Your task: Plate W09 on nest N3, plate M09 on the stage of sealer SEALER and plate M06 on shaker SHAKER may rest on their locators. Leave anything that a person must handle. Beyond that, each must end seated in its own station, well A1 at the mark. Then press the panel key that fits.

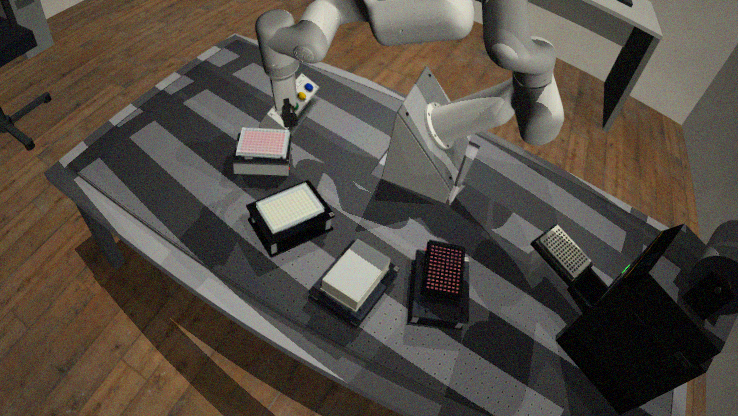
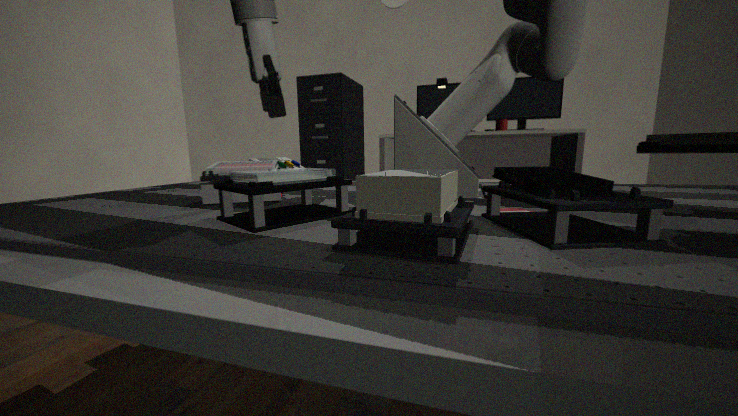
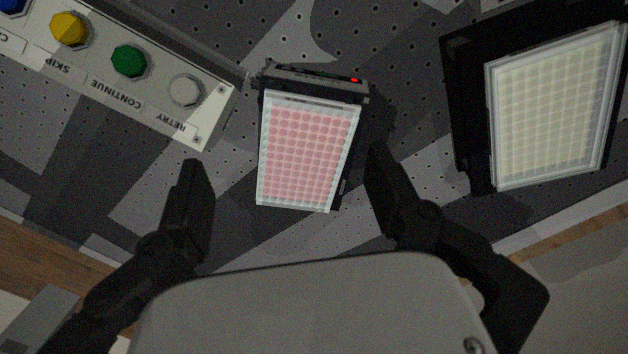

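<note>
My gripper is open and empty, above and near shaker SHAKER. Pink-welled plate M06 lies on the shaker, which shows a red light; whether it is fully seated is unclear. Dark plate W09 with red wells lies towards the back of nest N3 and looks tilted. Pale plate M09 lies at the stage of the black sealer. The key panel has blue, yellow SKIP, green CONTINUE and white RETRY keys. A1 marks are too small to read.
A pale yellow plate lies on a black nest between the shaker and a tall cream block on another nest. The arm's grey wedge base stands behind them.
</note>
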